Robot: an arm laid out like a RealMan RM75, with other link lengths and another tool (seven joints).
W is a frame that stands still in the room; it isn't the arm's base.
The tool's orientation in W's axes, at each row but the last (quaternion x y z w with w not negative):
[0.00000, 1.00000, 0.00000, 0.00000]
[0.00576, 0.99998, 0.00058, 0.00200]
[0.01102, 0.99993, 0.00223, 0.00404]
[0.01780, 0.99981, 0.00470, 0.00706]
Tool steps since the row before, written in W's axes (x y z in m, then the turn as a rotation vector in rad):
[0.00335, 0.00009, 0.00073, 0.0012, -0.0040, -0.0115]
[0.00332, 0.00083, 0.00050, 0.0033, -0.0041, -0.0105]
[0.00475, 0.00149, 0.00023, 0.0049, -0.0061, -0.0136]
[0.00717, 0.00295, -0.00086, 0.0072, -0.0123, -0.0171]
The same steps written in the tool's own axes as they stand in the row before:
[-0.00335, 0.00009, -0.00073, -0.0012, -0.0040, 0.0115]
[-0.00331, 0.00087, -0.00049, -0.0033, -0.0041, 0.0105]
[-0.00472, 0.00160, -0.00018, -0.0049, -0.0061, 0.0136]
[-0.00705, 0.00319, 0.00099, -0.0074, -0.0122, 0.0171]

